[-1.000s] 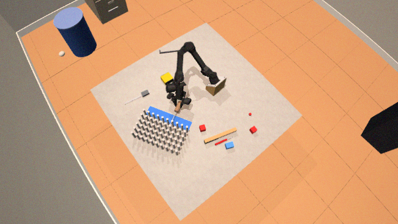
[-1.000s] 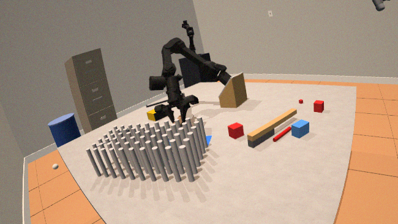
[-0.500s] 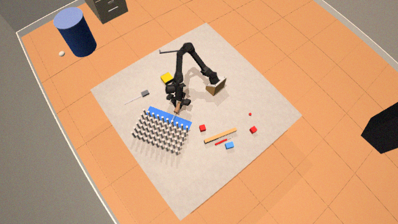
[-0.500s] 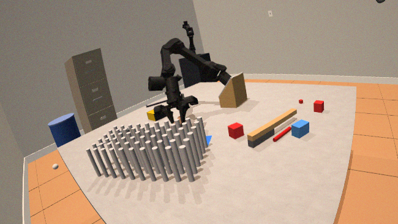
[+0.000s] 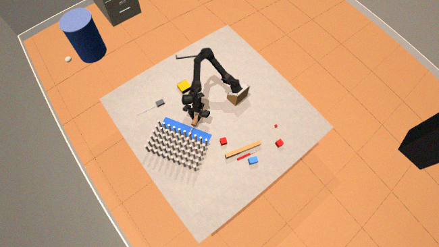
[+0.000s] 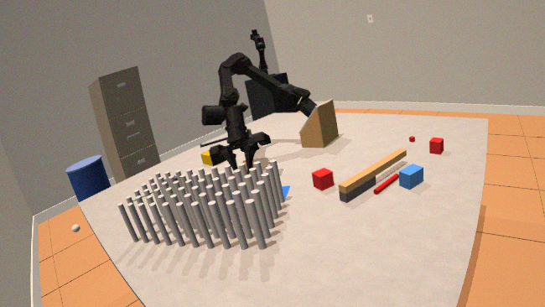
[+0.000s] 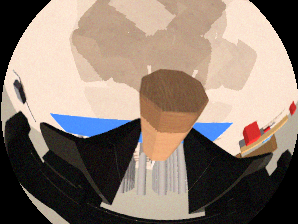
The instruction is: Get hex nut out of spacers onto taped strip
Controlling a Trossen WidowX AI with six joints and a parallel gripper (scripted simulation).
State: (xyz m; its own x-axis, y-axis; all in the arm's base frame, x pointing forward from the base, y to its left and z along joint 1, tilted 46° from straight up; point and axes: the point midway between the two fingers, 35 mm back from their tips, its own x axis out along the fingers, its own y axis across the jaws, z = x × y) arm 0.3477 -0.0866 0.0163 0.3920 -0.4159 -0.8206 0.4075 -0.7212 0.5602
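The blue taped strip lies 90 mm ahead of my gripper tip and 30 mm below it. From my gripper tip the other things lie so: red stick 110 mm behind, 430 mm to the left, 30 mm below; blue cube 80 mm behind, 480 mm to the left, 10 mm below.
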